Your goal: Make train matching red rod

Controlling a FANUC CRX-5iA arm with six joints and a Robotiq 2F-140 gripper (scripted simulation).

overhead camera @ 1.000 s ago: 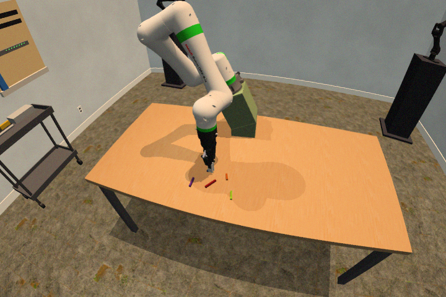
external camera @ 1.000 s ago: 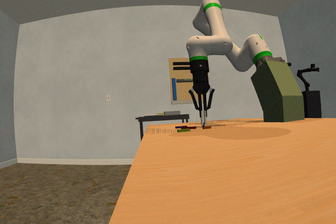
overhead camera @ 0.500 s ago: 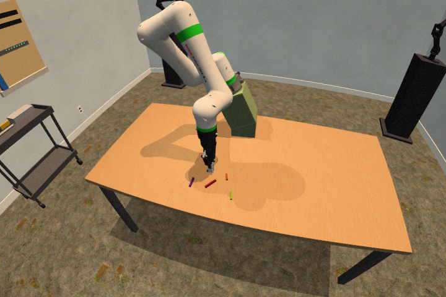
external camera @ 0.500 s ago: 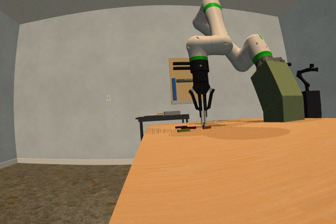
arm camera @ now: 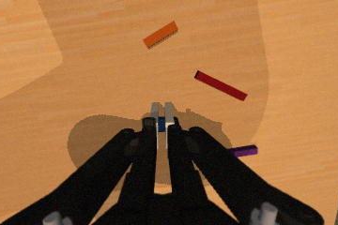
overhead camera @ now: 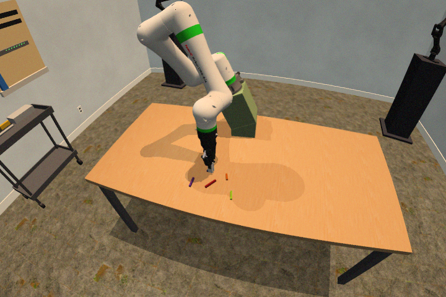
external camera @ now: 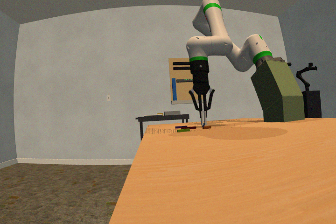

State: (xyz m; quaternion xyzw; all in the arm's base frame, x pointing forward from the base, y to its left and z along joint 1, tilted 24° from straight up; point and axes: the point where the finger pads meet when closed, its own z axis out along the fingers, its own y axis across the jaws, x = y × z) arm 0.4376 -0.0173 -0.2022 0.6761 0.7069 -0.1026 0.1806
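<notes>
Right now the lime rod is 160 mm to the left of my hand, 100 mm ahead of it and 40 mm below it. From my hand the other things lie so: red rod: 80 mm ahead, 40 mm below, 30 mm to the left; then purple rod: 110 mm ahead, 60 mm to the right, 40 mm below; then orange rod: 90 mm to the left, 40 mm below.
</notes>
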